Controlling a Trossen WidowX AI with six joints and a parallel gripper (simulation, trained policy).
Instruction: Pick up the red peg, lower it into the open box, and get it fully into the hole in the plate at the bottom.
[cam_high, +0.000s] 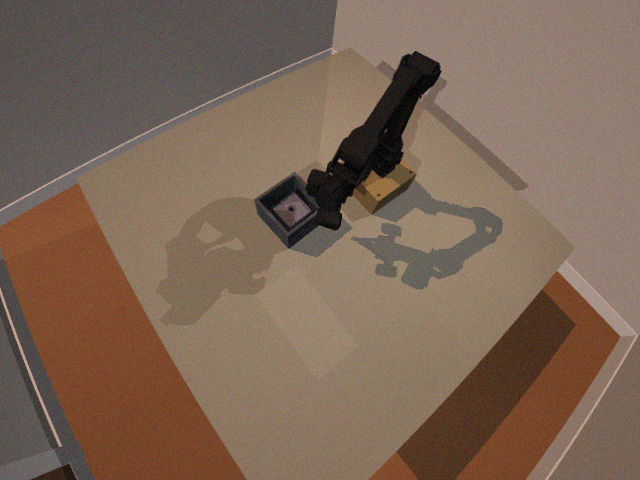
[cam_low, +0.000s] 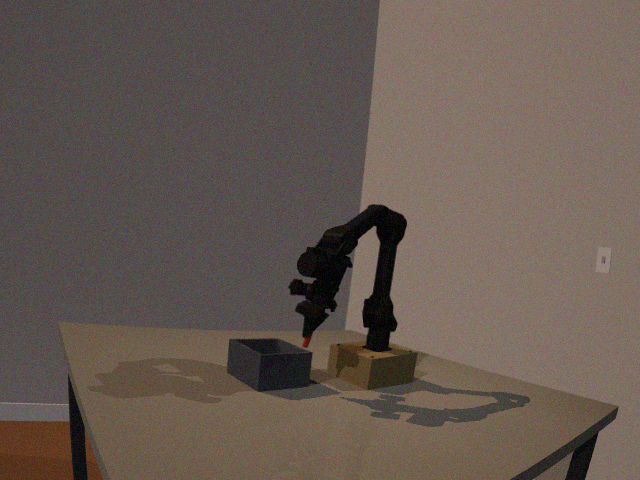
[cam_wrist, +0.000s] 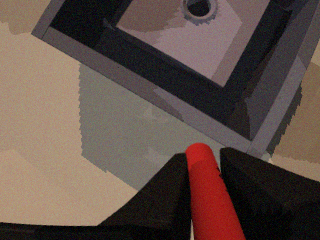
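The pale plate is 100 mm below my gripper tip, 90 mm to the right of it and 40 mm ahead of it. The rest, counted from my gripper tip: dark box (120 mm below, 90 mm to the right, 40 mm ahead); red peg (10 mm to the left, 10 mm behind, 10 mm above).
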